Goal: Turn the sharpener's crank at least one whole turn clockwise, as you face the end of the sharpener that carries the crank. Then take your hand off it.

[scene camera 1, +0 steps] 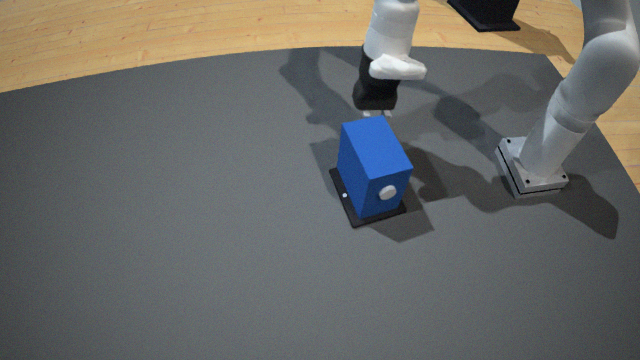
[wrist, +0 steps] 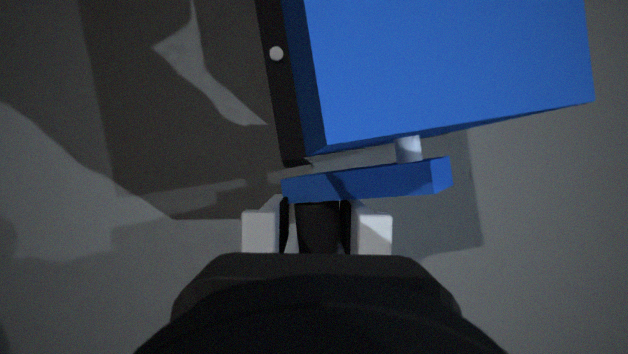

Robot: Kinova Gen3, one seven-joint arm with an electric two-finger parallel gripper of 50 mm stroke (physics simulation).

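Places are measured from the arm's base along level axes (x back, y right, z up), in metres.
Pixels of known places: gripper, fingertip midpoint: (wrist: 314, 216); arm's base, link origin: (scene camera 1: 536, 160).
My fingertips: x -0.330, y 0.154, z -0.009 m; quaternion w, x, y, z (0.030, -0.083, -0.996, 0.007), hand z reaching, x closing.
Observation:
Ahead of a thing's pixels: the offset from my fingertips to its middle. "spot": to the spot under its first point. Level surfaces: height alone.
The blue sharpener @(spot: dz +0.089, dx -0.042, dy -0.100 m) (scene camera 1: 377, 150) (wrist: 450, 65) stands upright on its black base (scene camera 1: 356, 220) (wrist: 274, 95). In the wrist view its crank is a blue arm (wrist: 365, 182) on a light shaft @(dz +0.043, dx -0.039, dy -0.026 m) (wrist: 408, 149), set off from the sharpener's end face, with a black handle @(spot: dz +0.021, dx +0.000, dy +0.000 m) (wrist: 317, 222) at the arm's left end. My gripper (scene camera 1: 377, 114) (wrist: 314, 216) is shut on the black handle, one finger on each side of it. In the scene view the gripper is behind the sharpener, which hides the crank and most of the fingers.
A round light knob @(spot: dz +0.052, dx -0.041, dy -0.155 m) (scene camera 1: 387, 192) is on the sharpener's near end. My arm's base (scene camera 1: 542, 184) stands on the dark table top @(dz -0.039 m) (scene camera 1: 200, 225), to the right of the sharpener. A black object (scene camera 1: 492, 15) stands on the wooden floor (scene camera 1: 150, 35) beyond the table.

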